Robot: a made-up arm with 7 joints. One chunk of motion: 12 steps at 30 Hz.
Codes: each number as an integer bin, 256 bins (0 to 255) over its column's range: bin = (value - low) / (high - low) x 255, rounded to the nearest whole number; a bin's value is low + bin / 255 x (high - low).
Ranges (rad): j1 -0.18..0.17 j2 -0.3..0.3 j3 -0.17..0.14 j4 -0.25..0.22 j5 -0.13..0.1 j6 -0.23..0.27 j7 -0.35..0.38
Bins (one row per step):
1: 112 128 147 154 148 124 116
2: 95 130 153 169 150 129 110
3: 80 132 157 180 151 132 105
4: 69 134 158 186 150 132 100
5: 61 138 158 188 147 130 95
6: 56 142 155 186 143 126 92
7: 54 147 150 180 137 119 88
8: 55 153 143 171 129 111 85
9: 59 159 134 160 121 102 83
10: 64 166 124 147 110 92 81
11: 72 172 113 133 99 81 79
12: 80 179 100 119 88 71 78
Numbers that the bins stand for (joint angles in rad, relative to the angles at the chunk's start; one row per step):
1: -0.0263 0.0012 0.0087 0.0338 0.0035 0.0131 -0.0179
2: -0.0496 0.0059 0.0160 0.0615 0.0053 0.0229 -0.0351
3: -0.0702 0.0106 0.0209 0.0818 0.0062 0.0288 -0.0494
4: -0.0853 0.0153 0.0221 0.0928 0.0053 0.0288 -0.0637
5: -0.0963 0.0247 0.0221 0.0965 0.0026 0.0249 -0.0780
6: -0.1031 0.0341 0.0184 0.0928 -0.0010 0.0171 -0.0866
7: -0.1059 0.0459 0.0124 0.0818 -0.0064 0.0033 -0.0981
8: -0.1045 0.0600 0.0038 0.0652 -0.0136 -0.0124 -0.1067
9: -0.0990 0.0741 -0.0071 0.0449 -0.0209 -0.0300 -0.1124
10: -0.0922 0.0906 -0.0193 0.0209 -0.0308 -0.0496 -0.1181
11: -0.0812 0.1047 -0.0326 -0.0049 -0.0407 -0.0712 -0.1238
12: -0.0702 0.1212 -0.0484 -0.0307 -0.0506 -0.0908 -0.1267

